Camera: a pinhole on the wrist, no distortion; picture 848 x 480 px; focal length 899.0 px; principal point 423.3 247.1 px. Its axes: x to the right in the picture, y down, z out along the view. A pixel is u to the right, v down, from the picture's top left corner.
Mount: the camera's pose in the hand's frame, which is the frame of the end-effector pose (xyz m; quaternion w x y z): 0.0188 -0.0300 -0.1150 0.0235 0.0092 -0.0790 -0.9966
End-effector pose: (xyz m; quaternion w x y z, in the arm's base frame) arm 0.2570 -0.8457 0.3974 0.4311 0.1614 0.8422 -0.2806
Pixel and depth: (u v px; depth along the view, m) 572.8 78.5 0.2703
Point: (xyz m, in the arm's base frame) 0.3988 -0.8867 0.3379
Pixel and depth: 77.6 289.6 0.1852
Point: 0.2488 -0.8910 0.2959
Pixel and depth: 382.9 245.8 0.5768
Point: 0.5598 -1.0735 0.1363
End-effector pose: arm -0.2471 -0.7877 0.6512 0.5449 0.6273 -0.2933 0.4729
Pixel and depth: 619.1 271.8 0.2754
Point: -0.2245 -0.9464 0.6161
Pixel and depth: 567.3 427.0 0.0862
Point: -0.2229 -0.7528 0.6398
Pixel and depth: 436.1 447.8 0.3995
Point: -0.1146 -1.0555 0.6483
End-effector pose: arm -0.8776 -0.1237 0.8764 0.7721 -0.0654 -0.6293 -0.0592
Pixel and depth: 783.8 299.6 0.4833
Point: -1.2638 -0.0496 0.7683
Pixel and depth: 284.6 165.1 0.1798
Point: -0.9246 -0.0980 0.9290
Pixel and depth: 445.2 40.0 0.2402
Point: -0.9751 -0.0428 0.9024
